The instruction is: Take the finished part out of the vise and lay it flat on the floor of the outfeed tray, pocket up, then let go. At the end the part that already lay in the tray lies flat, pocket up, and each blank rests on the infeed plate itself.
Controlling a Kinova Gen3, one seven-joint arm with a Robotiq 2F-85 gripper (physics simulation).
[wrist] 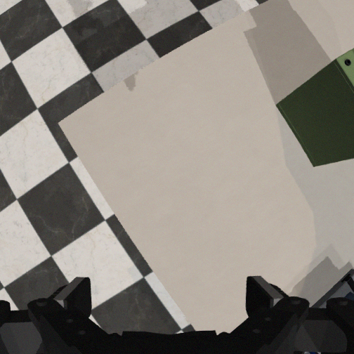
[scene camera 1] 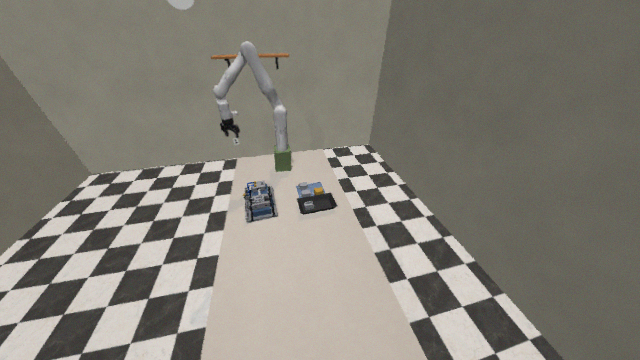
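My gripper is open and empty, high above the table's back left, well away from the vise and tray. The machine with the vise stands on the left; a corner of it shows at the wrist view's lower right. The finished part in it is too small to make out. The black outfeed tray stands to the right, with a grey part in it; its pocket is too small to judge. Behind the tray is the blue infeed plate, bearing grey blanks and an orange block. Their exact seating is unclear.
The green base block carries the arm at the table's back. An orange bar with black brackets is behind the arm's upper joint. A small white plate shows just below the gripper in the scene view. Checkered floor flanks the pale table.
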